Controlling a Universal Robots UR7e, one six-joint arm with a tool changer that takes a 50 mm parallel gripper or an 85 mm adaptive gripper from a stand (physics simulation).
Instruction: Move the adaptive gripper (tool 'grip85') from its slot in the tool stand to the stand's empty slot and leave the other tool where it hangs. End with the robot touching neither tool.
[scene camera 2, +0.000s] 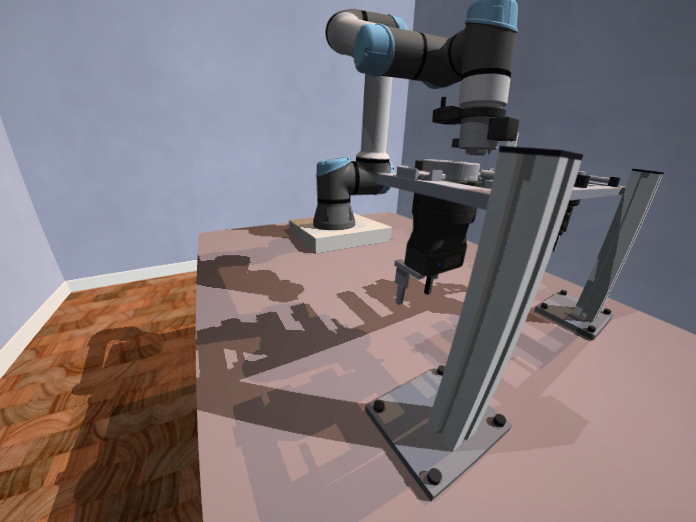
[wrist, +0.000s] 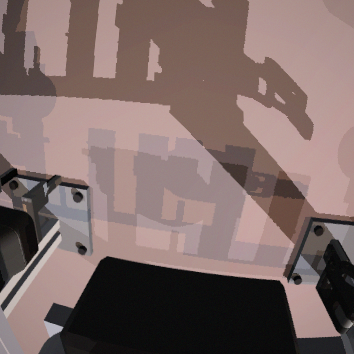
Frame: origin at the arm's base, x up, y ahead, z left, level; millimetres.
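Where they show: hand, its tool point: (scene camera 2: 477, 148); arm's base, origin of its link: (scene camera 2: 334, 224).
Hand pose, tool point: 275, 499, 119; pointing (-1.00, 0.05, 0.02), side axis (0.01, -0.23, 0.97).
Note:
Things, the pixels of their centre, and the offset from my tool point, as dx, dy, dz. "spot": a spot on its surface instead. Level surfaces: height alone.
- bolted base plate, a spot on its surface: (scene camera 2: 410, 449) spot: -309, +248, -226
- far post, a spot on its surface: (scene camera 2: 624, 235) spot: -121, +148, +262
- pink table, height of its surface: dx -321
The adaptive gripper (scene camera 2: 568, 213) (wrist: 332, 300) hangs at the far part of the stand. It is black and mostly hidden behind the near post in the scene view; part of its linkage shows at the right edge of the wrist view. The other tool, a black parallel gripper (scene camera 2: 438, 235) (wrist: 15, 245) with grey bracket fingers, hangs at the near end of the rail (scene camera 2: 477, 196). The arm's bare coupling (scene camera 2: 476, 137) is above the rail, touching neither tool; no gripper is mounted on it. In the wrist view it appears between the two tools. The empty slot cannot be made out.
The near post (scene camera 2: 505, 292) rises from a bolted base plate (scene camera 2: 410, 449). The far post (scene camera 2: 624, 235) stands on another base plate (scene camera 2: 595, 325) (wrist: 310, 255). A dark block (wrist: 190, 310) fills the lower middle of the wrist view. Shadows fall across the pink table (scene camera 2: 635, 404).

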